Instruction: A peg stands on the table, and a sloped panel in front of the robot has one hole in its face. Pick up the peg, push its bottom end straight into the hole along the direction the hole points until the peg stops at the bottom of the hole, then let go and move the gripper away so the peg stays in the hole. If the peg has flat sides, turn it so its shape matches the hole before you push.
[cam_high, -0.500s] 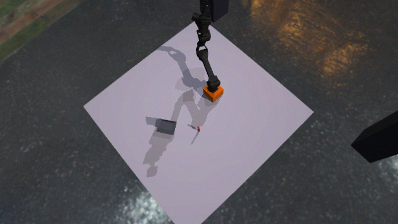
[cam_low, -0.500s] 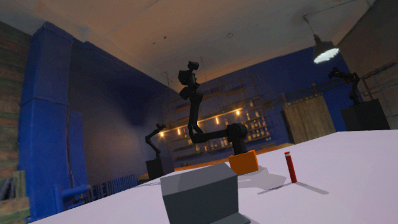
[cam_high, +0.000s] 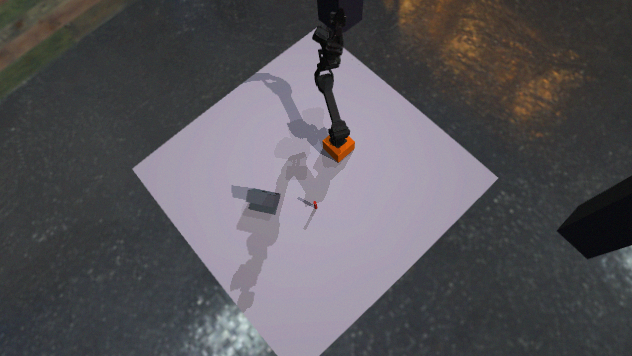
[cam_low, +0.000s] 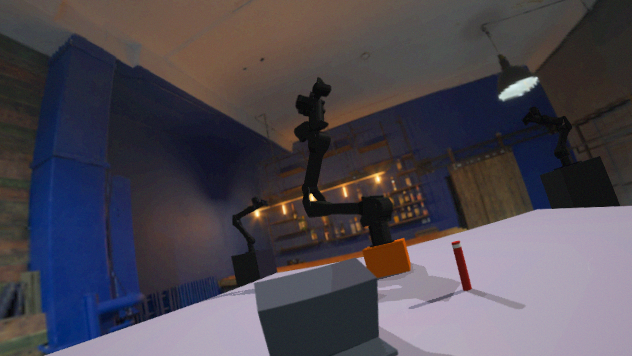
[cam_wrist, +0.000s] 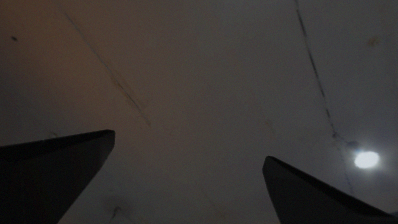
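The red peg lies 410 mm ahead of my gripper tip, 260 mm to the left of it and 670 mm below it. The rest, counted from my gripper tip: grey sloped panel block: 560 mm ahead, 70 mm to the left, 680 mm below.
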